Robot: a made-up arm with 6 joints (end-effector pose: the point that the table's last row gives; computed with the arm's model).
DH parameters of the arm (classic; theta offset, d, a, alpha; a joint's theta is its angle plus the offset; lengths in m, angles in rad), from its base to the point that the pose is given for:
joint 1: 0 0.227 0 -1.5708
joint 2: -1.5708 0 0.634 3.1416
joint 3: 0 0 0 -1.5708
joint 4: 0 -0.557 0 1.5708
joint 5: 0 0.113 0 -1.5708
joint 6: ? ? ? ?
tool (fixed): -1.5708 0 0 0
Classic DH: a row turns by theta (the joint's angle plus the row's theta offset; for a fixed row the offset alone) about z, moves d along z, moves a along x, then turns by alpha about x.
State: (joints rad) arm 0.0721 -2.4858 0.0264 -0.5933 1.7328 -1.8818
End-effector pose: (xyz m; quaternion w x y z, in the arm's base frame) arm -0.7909 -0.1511 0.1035 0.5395 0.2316 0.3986 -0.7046
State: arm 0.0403 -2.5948 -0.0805 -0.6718 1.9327 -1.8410
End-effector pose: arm -0.7352 -0.1182 0.0693 0.6115 0.2575 0.3841 -0.6420
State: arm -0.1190 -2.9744 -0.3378 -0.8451 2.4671 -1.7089
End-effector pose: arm -0.5571 -0.0089 -0.0547 0.7804 0.3211 0.2883 -0.4526
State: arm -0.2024 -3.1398 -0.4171 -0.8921 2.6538 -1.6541
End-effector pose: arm -0.4788 0.0258 -0.1001 0.8316 0.3293 0.2245 -0.3868
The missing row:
joint 6: 1.5708 0 0 1.5708
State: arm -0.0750 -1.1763 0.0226 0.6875 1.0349 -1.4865
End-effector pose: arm -0.4550 -0.0534 1.0157 0.5516 0.0080 -0.6424 0.5320
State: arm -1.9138 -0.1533 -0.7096 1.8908 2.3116 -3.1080
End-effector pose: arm -0.1121 -0.4196 0.6505 0.4464 0.8646 0.1540 0.1716
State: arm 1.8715 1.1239 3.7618 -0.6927 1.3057 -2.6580
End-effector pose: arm 0.0479 0.1392 0.8330 0.9232 0.1706 0.2377 -0.2492
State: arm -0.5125 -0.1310 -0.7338 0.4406 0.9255 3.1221
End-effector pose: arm 0.3014 -0.2869 0.5795 0.1829 0.9719 -0.0968 0.1126
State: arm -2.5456 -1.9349 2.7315 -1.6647 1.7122 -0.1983
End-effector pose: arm 0.6104 0.4012 -0.5500 0.4989 0.1009 0.0286 0.8603
